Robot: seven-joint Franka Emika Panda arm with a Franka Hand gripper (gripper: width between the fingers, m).
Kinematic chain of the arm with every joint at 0, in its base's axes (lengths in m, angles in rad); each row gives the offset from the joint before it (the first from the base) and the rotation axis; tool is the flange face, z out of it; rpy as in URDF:
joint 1: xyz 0 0 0.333 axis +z
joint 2: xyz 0 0 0 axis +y
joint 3: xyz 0 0 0.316 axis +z
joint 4: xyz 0.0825 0 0 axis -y
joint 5: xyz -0.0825 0 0.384 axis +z
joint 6: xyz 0 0 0 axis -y
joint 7: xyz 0.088 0 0 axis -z
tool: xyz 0 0 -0.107 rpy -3.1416 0 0
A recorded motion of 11 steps. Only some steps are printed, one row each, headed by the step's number.
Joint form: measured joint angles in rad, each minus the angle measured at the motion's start. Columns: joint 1, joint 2, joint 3, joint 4, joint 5, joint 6, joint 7.
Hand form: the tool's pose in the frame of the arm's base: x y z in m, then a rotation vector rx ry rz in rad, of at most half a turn. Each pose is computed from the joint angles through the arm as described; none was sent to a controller.
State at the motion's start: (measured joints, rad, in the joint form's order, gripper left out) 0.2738 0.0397 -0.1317 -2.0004 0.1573 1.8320 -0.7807
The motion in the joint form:
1: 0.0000 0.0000 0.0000 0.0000 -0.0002 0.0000 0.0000
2: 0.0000 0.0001 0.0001 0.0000 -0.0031 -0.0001 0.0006
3: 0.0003 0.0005 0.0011 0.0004 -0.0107 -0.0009 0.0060
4: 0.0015 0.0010 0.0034 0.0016 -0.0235 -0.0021 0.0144
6: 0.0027 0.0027 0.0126 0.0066 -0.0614 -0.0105 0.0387
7: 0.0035 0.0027 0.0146 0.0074 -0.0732 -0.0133 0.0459
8: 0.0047 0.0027 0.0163 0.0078 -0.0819 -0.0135 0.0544
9: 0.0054 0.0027 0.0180 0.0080 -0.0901 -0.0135 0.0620
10: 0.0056 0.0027 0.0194 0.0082 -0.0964 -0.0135 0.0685
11: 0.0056 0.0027 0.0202 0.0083 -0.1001 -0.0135 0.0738
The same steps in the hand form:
1: 0.5319 0.0894 0.4235 -2.6629 -1.2308 0.2244
2: 0.5319 0.0892 0.4234 -2.6648 -1.2325 0.2262
3: 0.5318 0.0893 0.4233 -2.6716 -1.2335 0.2321
4: 0.5318 0.0902 0.4233 -2.6820 -1.2381 0.2409
6: 0.5314 0.0928 0.4238 -2.7114 -1.2520 0.2708
7: 0.5310 0.0933 0.4239 -2.7205 -1.2560 0.2804
8: 0.5309 0.0941 0.4240 -2.7297 -1.2561 0.2855
9: 0.5308 0.0948 0.4240 -2.7384 -1.2563 0.2901
10: 0.5308 0.0951 0.4241 -2.7457 -1.2552 0.2935
11: 0.5308 0.0952 0.4241 -2.7511 -1.2523 0.2956

